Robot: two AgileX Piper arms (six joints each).
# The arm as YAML. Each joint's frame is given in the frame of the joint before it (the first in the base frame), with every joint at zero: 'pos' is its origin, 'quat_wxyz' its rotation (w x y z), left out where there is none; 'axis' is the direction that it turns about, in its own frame. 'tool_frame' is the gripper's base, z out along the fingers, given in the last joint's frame.
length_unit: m
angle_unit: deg
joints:
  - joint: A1
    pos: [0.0, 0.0, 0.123]
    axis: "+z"
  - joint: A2
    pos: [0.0, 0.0, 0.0]
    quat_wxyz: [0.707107, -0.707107, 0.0, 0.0]
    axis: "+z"
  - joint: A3
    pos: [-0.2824, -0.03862, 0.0]
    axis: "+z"
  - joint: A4
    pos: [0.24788, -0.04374, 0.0]
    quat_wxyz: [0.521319, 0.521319, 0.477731, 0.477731]
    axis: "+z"
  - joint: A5
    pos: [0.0, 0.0, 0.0]
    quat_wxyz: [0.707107, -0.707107, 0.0, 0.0]
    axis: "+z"
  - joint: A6
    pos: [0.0, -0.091, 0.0]
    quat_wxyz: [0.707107, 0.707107, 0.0, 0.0]
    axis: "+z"
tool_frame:
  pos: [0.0, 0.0, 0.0]
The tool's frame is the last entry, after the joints.
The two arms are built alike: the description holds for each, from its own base.
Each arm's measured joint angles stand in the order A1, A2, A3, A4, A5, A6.
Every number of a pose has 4 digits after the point. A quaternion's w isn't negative.
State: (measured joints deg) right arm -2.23 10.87 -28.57 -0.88 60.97 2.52; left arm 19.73 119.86 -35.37 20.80 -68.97 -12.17
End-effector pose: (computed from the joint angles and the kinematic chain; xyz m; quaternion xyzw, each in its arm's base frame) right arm 0.0242 -0.0022 0.2749 0.0369 0.8991 -0.0066 0.4362; left arm 0.3165 0.0815 0.0885 -0.0564 0.7705 -0.0465 0.6332
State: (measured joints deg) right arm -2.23 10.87 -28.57 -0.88 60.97 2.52; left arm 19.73 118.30 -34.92 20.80 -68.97 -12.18
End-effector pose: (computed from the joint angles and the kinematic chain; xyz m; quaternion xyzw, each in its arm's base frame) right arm 0.0242 -0.0022 0.2749 0.0369 0.8991 -0.0066 0.4362; left arm 0.3154 0.0811 0.0962 -0.0539 0.7648 -0.0446 0.6404
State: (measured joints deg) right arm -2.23 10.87 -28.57 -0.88 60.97 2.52; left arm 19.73 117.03 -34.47 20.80 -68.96 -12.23
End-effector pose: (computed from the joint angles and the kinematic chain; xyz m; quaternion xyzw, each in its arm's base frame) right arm 0.0242 -0.0022 0.2749 0.0369 0.8991 -0.0066 0.4362; left arm 0.3140 0.0806 0.1021 -0.0524 0.7607 -0.0433 0.6456
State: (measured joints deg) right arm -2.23 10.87 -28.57 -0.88 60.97 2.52; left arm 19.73 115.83 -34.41 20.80 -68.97 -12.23
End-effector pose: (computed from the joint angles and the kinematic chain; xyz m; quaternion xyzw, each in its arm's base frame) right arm 0.0242 -0.0022 0.2749 0.0369 0.8991 -0.0066 0.4362; left arm 0.3141 0.0806 0.1087 -0.0499 0.7547 -0.0413 0.6529
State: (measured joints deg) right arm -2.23 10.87 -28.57 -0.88 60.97 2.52; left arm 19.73 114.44 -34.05 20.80 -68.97 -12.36
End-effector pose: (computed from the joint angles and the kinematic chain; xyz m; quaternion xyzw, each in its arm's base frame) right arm 0.0242 -0.0022 0.2749 0.0369 0.8991 -0.0066 0.4362; left arm 0.3129 0.0802 0.1154 -0.0484 0.7492 -0.0402 0.6594
